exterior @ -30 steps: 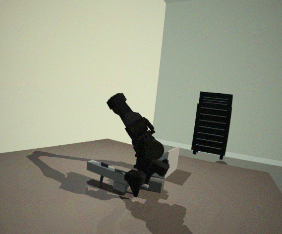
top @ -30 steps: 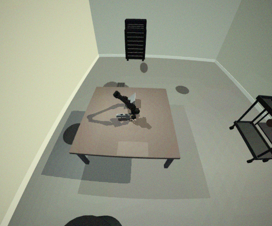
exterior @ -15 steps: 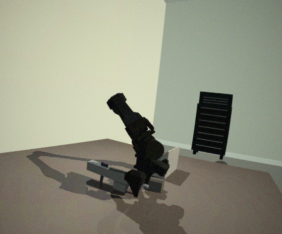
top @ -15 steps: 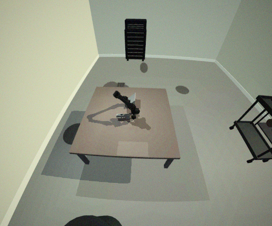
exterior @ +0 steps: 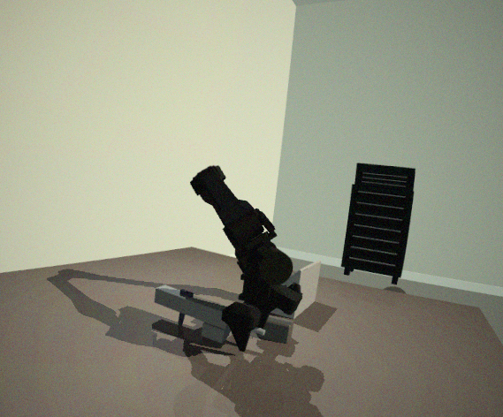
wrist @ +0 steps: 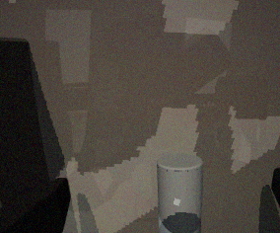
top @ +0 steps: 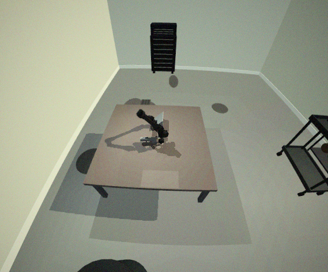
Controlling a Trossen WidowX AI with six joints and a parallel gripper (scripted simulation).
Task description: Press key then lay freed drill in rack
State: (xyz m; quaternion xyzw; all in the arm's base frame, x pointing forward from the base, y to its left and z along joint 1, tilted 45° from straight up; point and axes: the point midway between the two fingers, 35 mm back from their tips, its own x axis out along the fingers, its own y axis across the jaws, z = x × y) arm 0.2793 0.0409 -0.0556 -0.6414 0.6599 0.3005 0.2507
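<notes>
Right now my gripper tip is 8 cm past the grey block, 2 cm to the right of it and 1 cm below it. Also, from my gripper tip: housing block (1 cm ahead, 14 cm to the right, 3 cm above); then dark blue t-shaped key (1 cm ahead, 16 cm to the right, 4 cm above).
</notes>
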